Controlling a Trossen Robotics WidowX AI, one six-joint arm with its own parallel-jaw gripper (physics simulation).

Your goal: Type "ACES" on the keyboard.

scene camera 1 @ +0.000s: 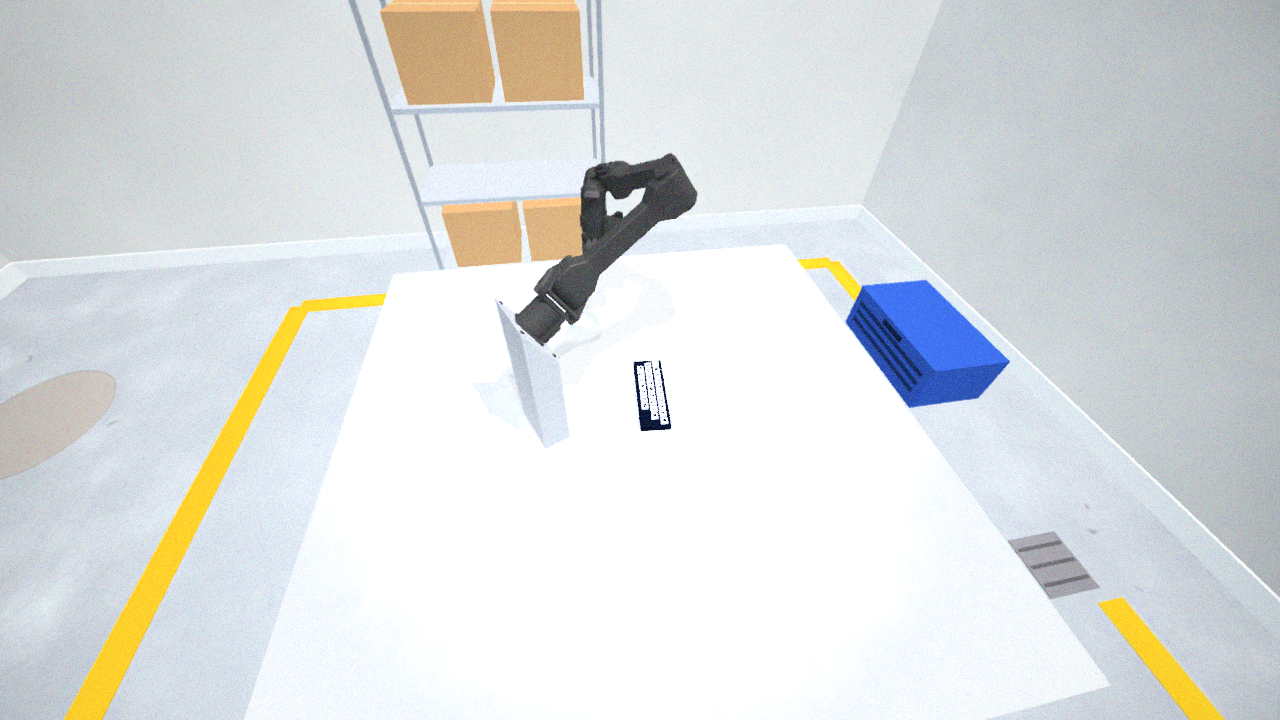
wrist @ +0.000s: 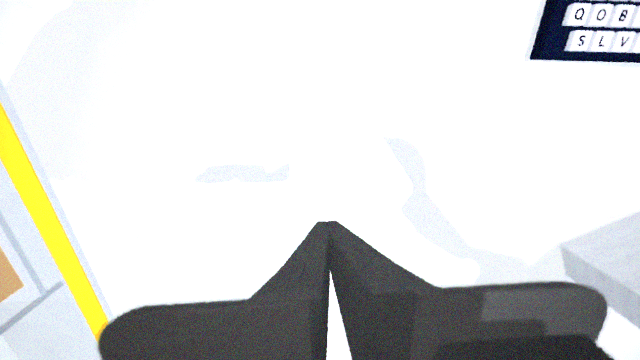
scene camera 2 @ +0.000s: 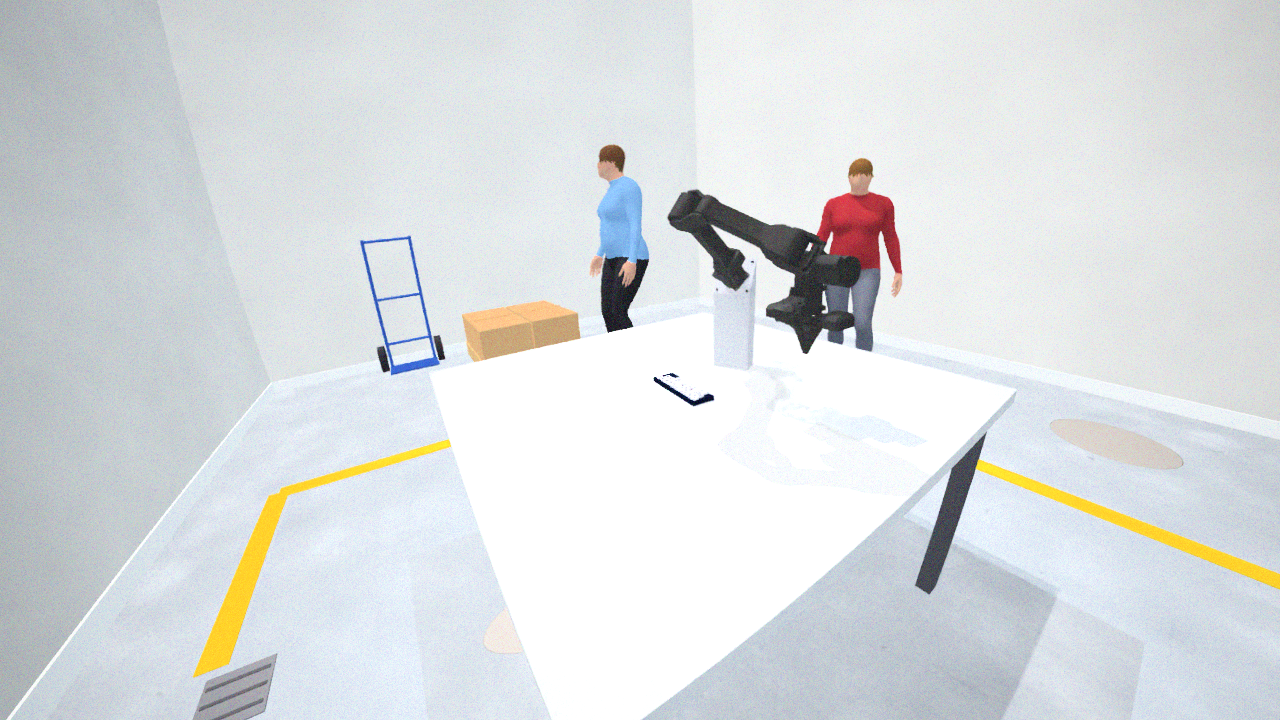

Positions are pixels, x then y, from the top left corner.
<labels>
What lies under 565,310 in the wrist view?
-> My gripper.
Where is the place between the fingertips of my gripper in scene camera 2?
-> At 805,353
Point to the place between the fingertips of my gripper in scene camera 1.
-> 594,264
</labels>
